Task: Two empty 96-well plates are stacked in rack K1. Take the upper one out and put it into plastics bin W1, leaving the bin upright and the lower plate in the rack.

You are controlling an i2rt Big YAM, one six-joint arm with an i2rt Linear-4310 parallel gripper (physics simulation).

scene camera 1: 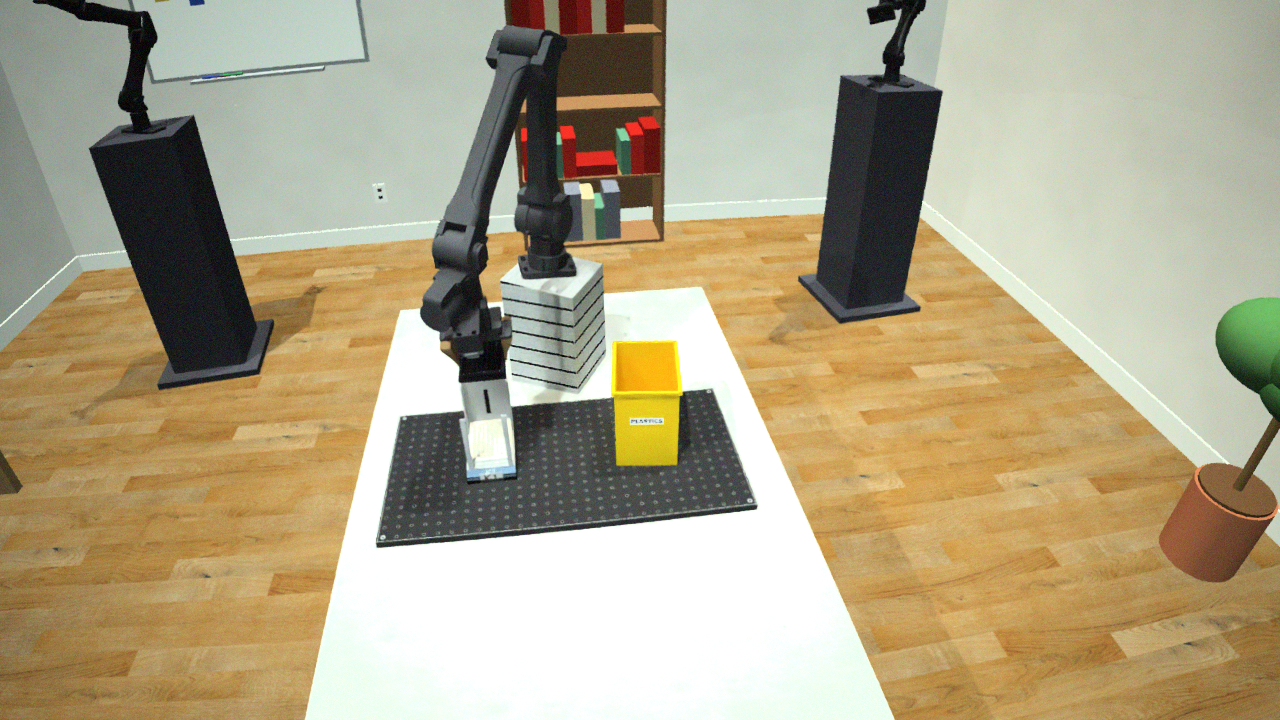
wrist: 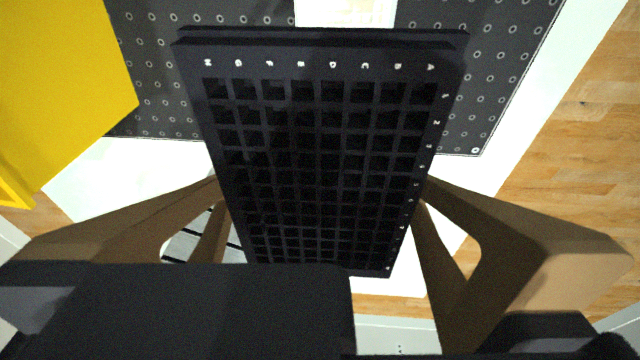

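Note:
My gripper (scene camera 1: 480, 347) (wrist: 320, 179) is shut on the black upper 96-well plate (scene camera 1: 484, 365) (wrist: 317, 150), with one brown finger at each long side. The plate is raised out of rack K1 (scene camera 1: 473, 402), and I see it above the rack's back part in the scene view. The rack has pale walls and a blue front edge. The pale lower plate (scene camera 1: 488, 440) (wrist: 345, 12) lies low in the rack, partly hidden in the wrist view. Yellow plastics bin W1 (scene camera 1: 646, 434) (wrist: 55, 85) stands upright to the right of the rack in the scene view, its top open.
The rack and bin stand on a black perforated board (scene camera 1: 572, 501) (wrist: 150, 65) on the white table (scene camera 1: 572, 617). A striped white block (scene camera 1: 550, 331) under the arm's base stands behind the board, between rack and bin in the scene view. The bin's walls rise well above the board.

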